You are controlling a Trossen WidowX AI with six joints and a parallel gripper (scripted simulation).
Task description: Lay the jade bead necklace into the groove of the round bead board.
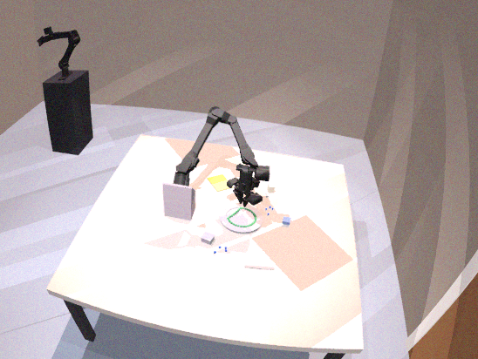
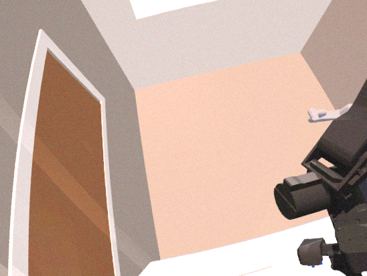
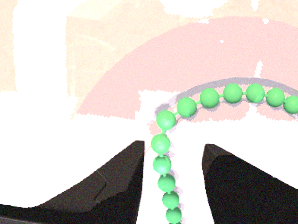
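Right now the round white bead board is 6 cm to the right of my gripper tip and 3 cm below it. From my gripper tip the other things lie so: yellow sheet (14 cm behind, 19 cm to the left, 3 cm below); blue block (22 cm ahead, 4 cm to the right, 3 cm below); cream block (12 cm ahead, 19 cm to the left, 2 cm below).
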